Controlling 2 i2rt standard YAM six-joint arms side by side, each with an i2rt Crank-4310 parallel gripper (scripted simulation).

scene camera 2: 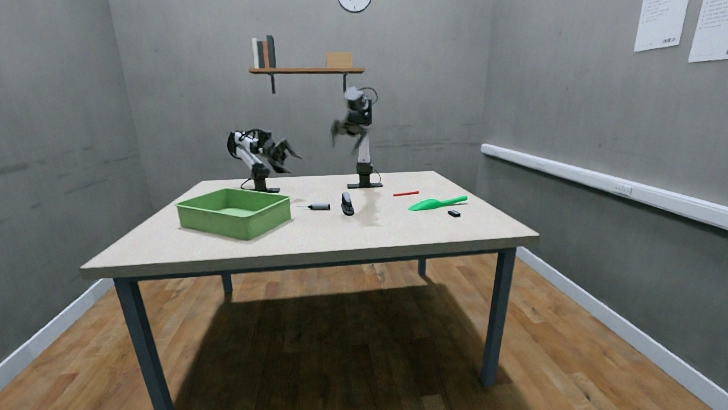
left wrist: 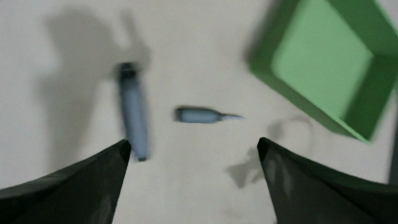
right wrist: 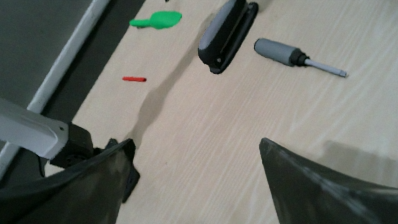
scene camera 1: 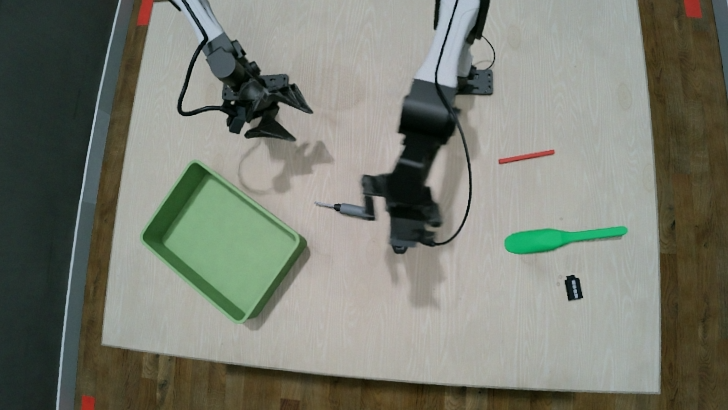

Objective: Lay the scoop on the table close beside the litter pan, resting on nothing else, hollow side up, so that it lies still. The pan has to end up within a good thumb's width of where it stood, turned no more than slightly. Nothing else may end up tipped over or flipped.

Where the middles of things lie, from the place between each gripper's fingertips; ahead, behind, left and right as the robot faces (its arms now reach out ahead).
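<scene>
So you can picture the green scoop [scene camera 1: 541, 240], it's 2 cm ahead of my left hand [scene camera 1: 389, 213], 39 cm to the left of it and 25 cm below it.
As for the green scoop and my right hand [scene camera 1: 303, 127], that hand is 61 cm to the right of the scoop, 16 cm above it and 24 cm short of it.
</scene>
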